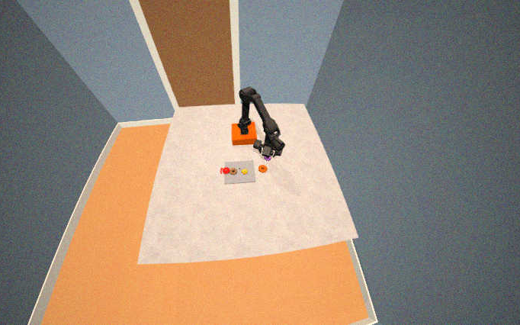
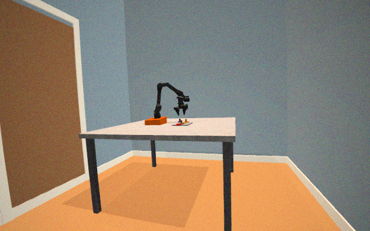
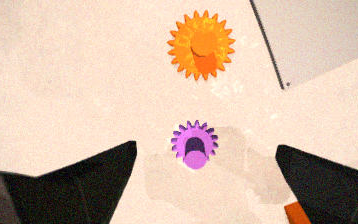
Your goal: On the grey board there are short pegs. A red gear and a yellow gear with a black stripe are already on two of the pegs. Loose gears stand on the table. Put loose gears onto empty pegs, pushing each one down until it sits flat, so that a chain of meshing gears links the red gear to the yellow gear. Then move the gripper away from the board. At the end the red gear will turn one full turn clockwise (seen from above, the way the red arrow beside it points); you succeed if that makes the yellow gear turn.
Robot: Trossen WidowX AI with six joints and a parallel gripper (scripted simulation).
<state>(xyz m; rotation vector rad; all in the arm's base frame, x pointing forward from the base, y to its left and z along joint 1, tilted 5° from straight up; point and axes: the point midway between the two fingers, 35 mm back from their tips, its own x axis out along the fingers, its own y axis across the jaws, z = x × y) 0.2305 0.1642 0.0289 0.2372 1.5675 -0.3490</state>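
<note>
Right now the purple gear is 3 cm behind my gripper tip, 2 cm to the left of it and 7 cm below it. Also, from my gripper tip: yellow gear (9 cm ahead, 15 cm to the right, 7 cm below); then orange gear (6 cm ahead, 2 cm to the right, 7 cm below); then brown gear (9 cm ahead, 23 cm to the right, 6 cm below).
</note>
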